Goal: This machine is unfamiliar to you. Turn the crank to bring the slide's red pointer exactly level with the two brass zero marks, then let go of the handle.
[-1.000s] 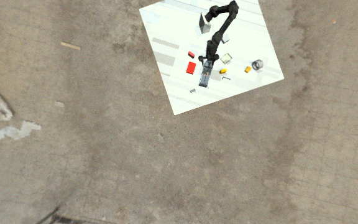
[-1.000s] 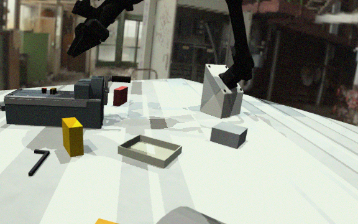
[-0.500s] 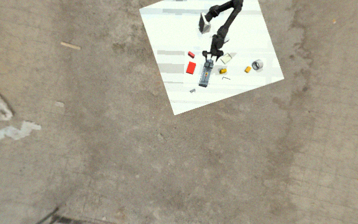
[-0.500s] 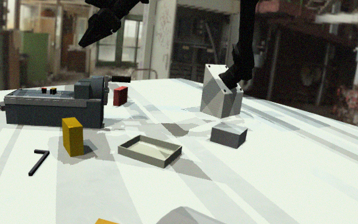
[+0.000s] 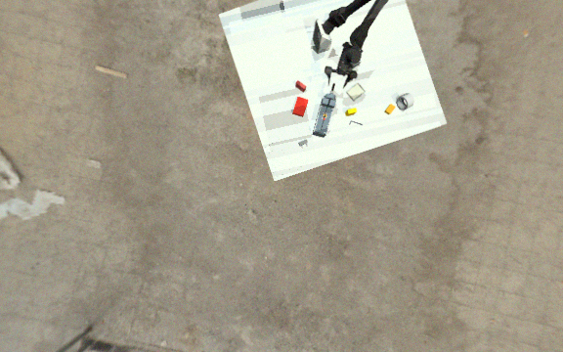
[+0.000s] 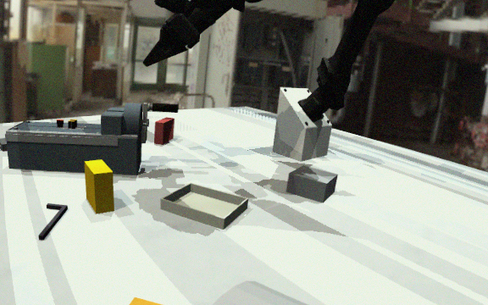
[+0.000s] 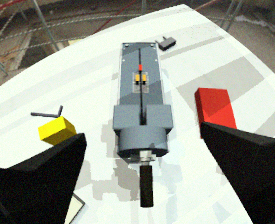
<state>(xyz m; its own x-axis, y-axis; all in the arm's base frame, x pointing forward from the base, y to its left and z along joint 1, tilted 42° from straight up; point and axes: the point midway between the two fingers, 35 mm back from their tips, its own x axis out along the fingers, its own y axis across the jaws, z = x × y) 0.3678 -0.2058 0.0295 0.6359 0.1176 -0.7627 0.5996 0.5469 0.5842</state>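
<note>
My gripper tip is 4 cm past the dark crank handle, 3 cm to the right of it and 8 cm above it. Also, from my gripper tip: flat red block 5 cm behind, 20 cm to the right, 19 cm below; red pointer 12 cm ahead, 11 cm to the right, 12 cm below; yellow block 15 cm ahead, 10 cm to the left, 17 cm below.
</note>
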